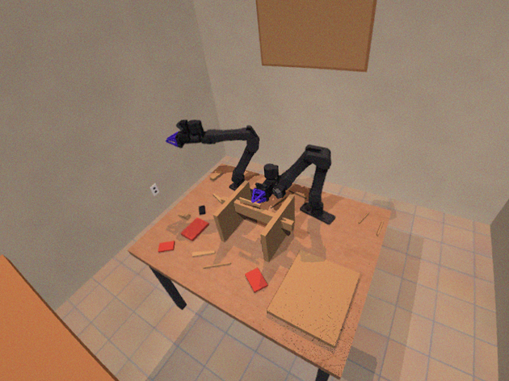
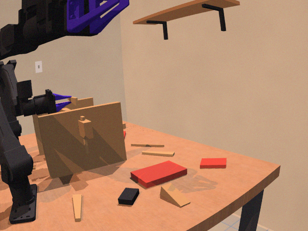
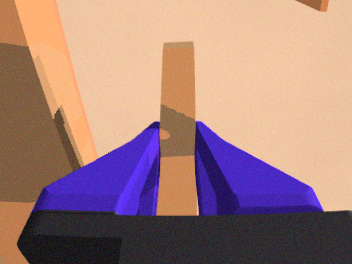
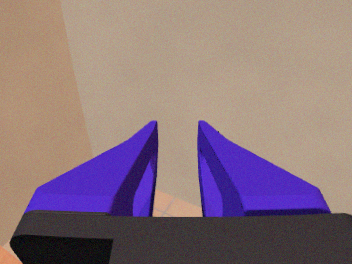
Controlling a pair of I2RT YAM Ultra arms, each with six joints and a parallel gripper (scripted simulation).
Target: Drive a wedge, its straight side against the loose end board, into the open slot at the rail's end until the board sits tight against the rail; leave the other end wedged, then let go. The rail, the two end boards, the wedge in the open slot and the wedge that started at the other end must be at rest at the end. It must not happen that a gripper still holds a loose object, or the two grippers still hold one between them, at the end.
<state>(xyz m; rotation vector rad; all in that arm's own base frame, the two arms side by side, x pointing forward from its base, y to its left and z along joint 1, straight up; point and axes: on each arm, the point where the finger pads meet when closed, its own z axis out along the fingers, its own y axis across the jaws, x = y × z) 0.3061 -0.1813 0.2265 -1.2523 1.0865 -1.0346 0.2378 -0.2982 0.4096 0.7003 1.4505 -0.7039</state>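
Right now my right hand is 8 cm short of the rail, 61 cm to the right of it and 26 cm above it. From my right hand the other things lie so: black block: 9 cm ahead, 21 cm to the left, 40 cm below; flat panel: 29 cm ahead, 101 cm to the left, 40 cm below.
My left gripper is now 80 mm above the rail and 10 mm past it. Also, from my left hand: black block: 400 mm to the right, 220 mm below; flat panel: 400 mm to the left, 210 mm below, 200 mm ahead.
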